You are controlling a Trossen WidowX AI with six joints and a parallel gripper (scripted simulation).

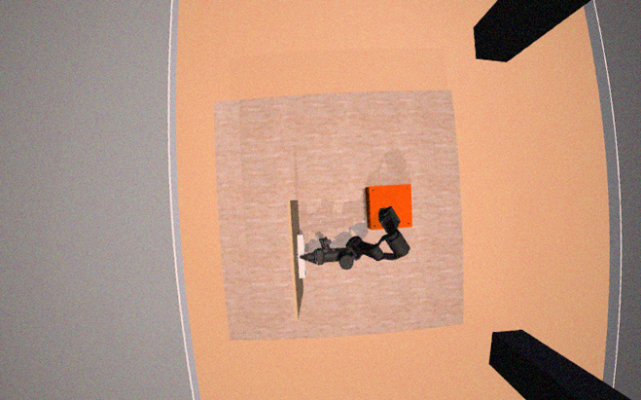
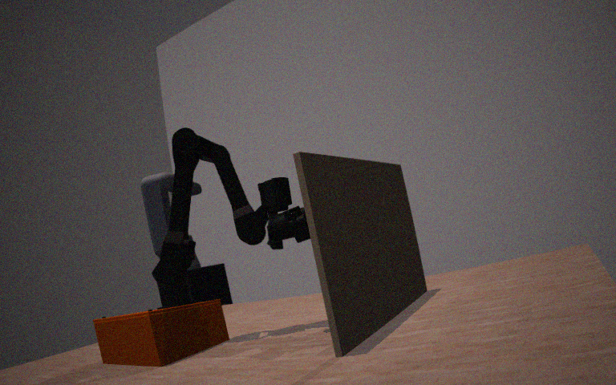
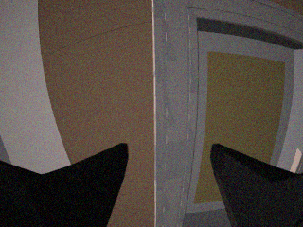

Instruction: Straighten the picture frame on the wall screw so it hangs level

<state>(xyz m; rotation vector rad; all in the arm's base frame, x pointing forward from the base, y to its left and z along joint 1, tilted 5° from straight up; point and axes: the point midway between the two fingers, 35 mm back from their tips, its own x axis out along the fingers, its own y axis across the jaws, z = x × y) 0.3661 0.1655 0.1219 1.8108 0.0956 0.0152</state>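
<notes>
The picture frame is 5 cm below my gripper tip, 1 cm to the left of it and 1 cm ahead of it. The rest, counted from my gripper tip: wall panel 7 cm below, 2 cm ahead.
</notes>
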